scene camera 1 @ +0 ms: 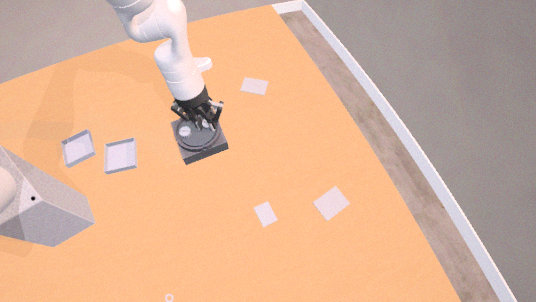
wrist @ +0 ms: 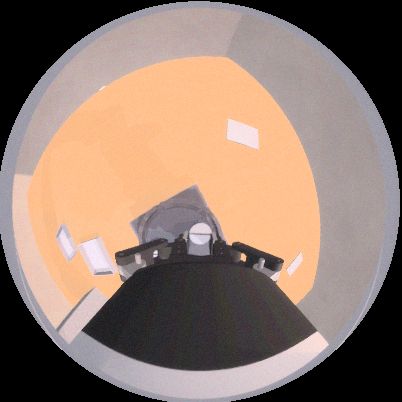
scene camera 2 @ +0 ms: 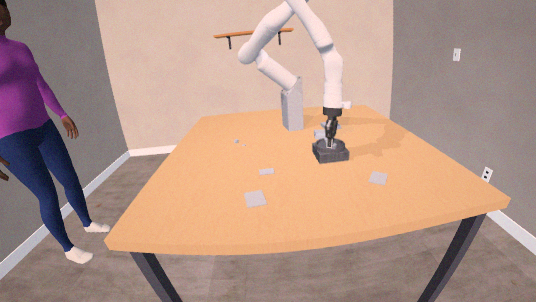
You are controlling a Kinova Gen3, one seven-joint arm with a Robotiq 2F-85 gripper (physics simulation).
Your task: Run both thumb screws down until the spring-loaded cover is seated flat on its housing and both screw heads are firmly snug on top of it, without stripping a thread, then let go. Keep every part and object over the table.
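Frame: origin at the arm's base, x back, y left, z down, level; millimetres.
Seen in the pictures: gripper, fingertip midpoint: [scene camera 1: 207, 128] [wrist: 199, 237] [scene camera 2: 330, 146]; arm's base at its link origin: [scene camera 2: 291, 83].
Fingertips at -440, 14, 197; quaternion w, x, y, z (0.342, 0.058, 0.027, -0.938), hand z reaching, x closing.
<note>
Pixels of each thing's top centre, then the offset from my fingertips to it, as dx, dy, dz.
- square dark grey housing at its top centre: [wrist: 179, 242] [scene camera 1: 196, 128] [scene camera 2: 330, 143] +26, +13, -3
- table with the round dark cover, top centre: [wrist: 179, 241] [scene camera 1: 197, 129] [scene camera 2: 330, 144] +26, +13, +1
- small ring at its top centre: [scene camera 1: 169, 298] +282, -315, +51
The square dark grey housing [scene camera 1: 207, 154] [scene camera 2: 332, 157] [wrist: 194, 194] stands on the table with the round dark cover [scene camera 1: 198, 140] [wrist: 167, 222] in its raised ring. My gripper [scene camera 1: 203, 125] [scene camera 2: 329, 144] [wrist: 199, 237] points down and is shut on one thumb screw [scene camera 1: 205, 123] [wrist: 200, 233], whose pale slotted head shows between the fingertips; its slot runs left to right in the wrist view. The other thumb screw [scene camera 1: 185, 131] stands free on the cover's opposite side, its slotted head visible in scene camera 1. The gaps under the heads and the cover are too small to tell.
Two shallow trays [scene camera 1: 78, 149] [scene camera 1: 120, 156] lie between the housing and the robot's base [scene camera 1: 57, 215] [scene camera 2: 293, 112]. Flat pale plates [scene camera 1: 254, 86] [scene camera 1: 265, 214] [scene camera 1: 331, 203] lie around the table. A small ring [scene camera 1: 166, 298] lies farther off. A person [scene camera 2: 20, 90] stands beside the table.
</note>
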